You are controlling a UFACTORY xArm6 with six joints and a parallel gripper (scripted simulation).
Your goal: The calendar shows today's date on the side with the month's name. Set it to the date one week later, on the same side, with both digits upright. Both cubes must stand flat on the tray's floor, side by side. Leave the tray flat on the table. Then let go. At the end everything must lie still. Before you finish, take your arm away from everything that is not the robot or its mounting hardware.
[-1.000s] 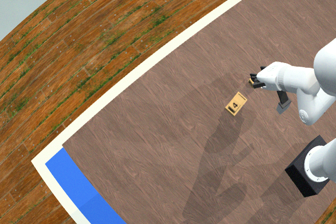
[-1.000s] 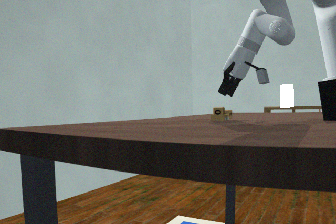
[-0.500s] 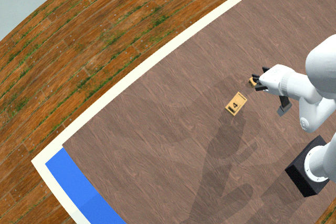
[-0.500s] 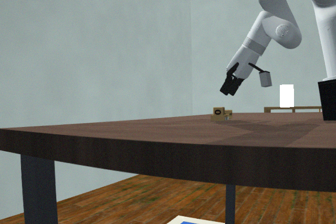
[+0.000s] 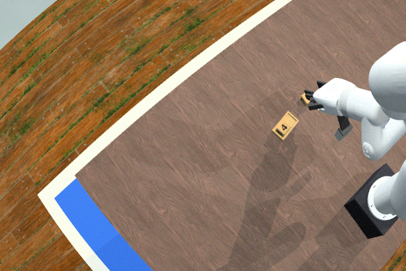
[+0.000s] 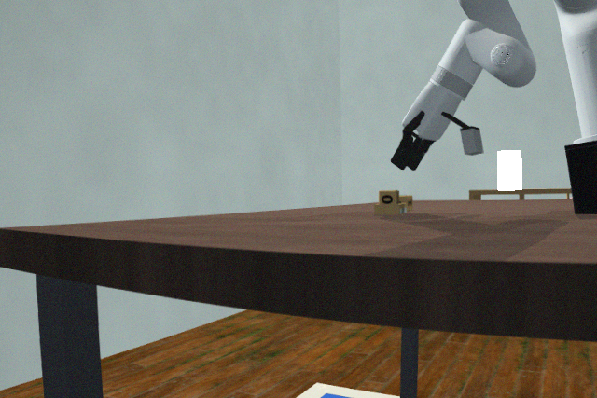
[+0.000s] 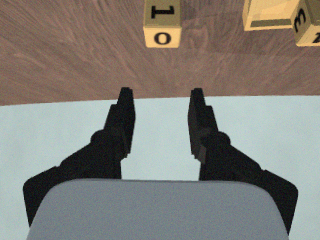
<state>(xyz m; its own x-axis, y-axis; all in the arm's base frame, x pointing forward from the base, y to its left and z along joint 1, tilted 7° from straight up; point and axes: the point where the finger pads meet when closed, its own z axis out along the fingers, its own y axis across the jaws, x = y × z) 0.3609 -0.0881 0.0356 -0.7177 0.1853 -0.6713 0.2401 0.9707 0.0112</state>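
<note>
My gripper is now 10 mm short of the wooden cube and 90 mm above it. Round my hand: tray 10 mm ahead, 100 mm to the left, 90 mm below.
</note>
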